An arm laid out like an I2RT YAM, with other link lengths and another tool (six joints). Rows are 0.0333 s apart.
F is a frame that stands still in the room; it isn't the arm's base.
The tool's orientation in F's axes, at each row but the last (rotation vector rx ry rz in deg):
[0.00 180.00 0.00]
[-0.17 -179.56 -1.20]
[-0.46 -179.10 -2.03]
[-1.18 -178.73 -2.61]
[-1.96 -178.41 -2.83]
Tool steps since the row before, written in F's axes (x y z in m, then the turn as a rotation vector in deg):
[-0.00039 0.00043 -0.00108 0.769 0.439 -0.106]
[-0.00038 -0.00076 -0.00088 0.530 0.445 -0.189]
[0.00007 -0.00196 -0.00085 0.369 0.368 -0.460]
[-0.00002 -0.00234 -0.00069 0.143 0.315 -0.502]
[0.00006 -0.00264 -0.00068 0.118 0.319 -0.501]
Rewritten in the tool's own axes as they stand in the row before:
[0.00039 0.00043 0.00108 -0.769 0.439 0.106]
[0.00037 -0.00077 0.00087 -0.531 0.443 0.191]
[-0.00009 -0.00198 0.00080 -0.374 0.359 0.462]
[-0.00003 -0.00236 0.00062 -0.150 0.302 0.508]
[-0.00014 -0.00266 0.00059 -0.125 0.306 0.508]

